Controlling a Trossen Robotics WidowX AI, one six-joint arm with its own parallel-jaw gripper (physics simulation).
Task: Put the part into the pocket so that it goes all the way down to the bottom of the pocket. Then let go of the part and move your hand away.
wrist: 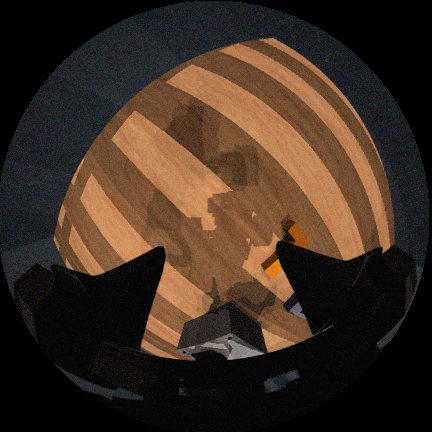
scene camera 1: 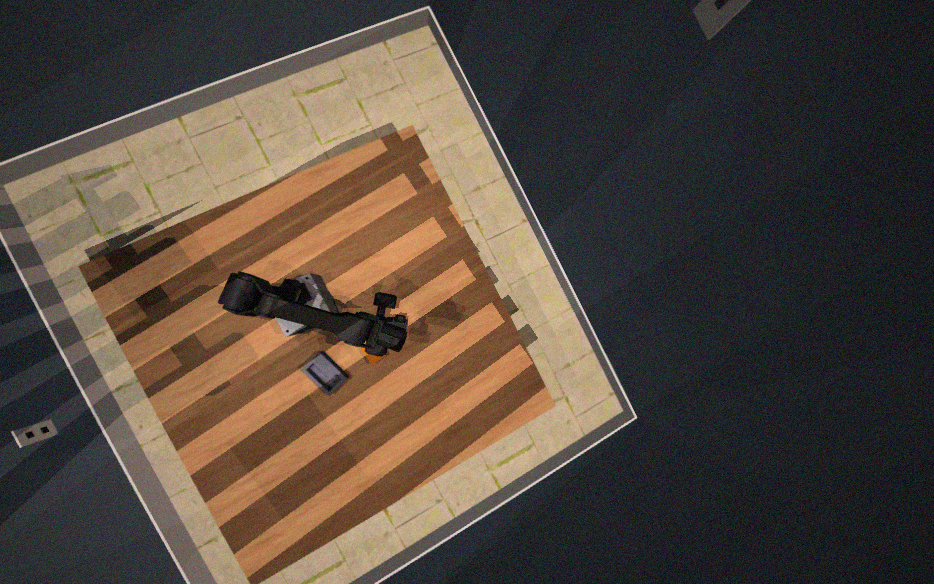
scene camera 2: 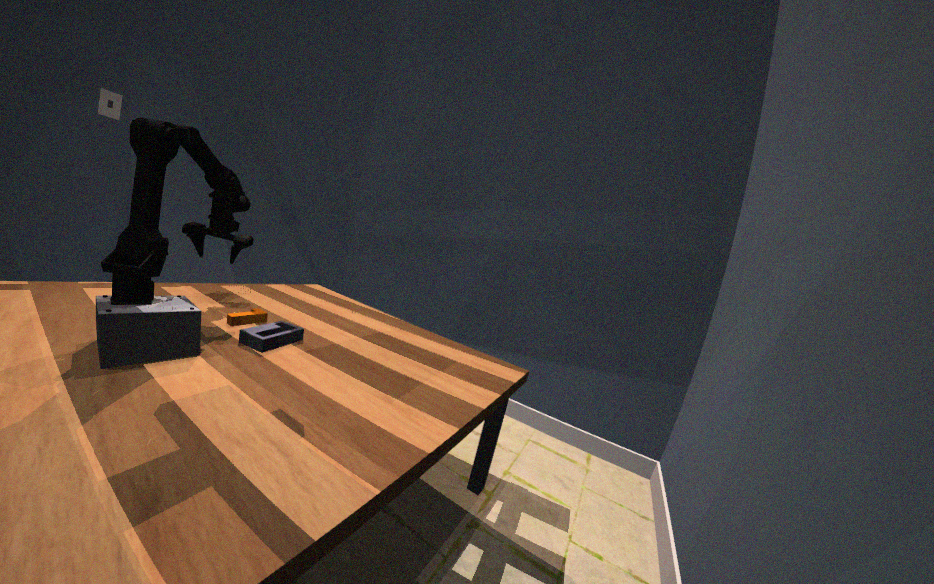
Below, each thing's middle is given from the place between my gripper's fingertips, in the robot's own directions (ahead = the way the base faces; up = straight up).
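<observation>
Dark grey pocket block (scene camera 2: 265,337): 31 cm to the right of my hand, 8 cm ahead, 15 cm below. Orange part (wrist: 296,236): 13 cm to the right of my hand, 6 cm ahead, 15 cm below.
</observation>
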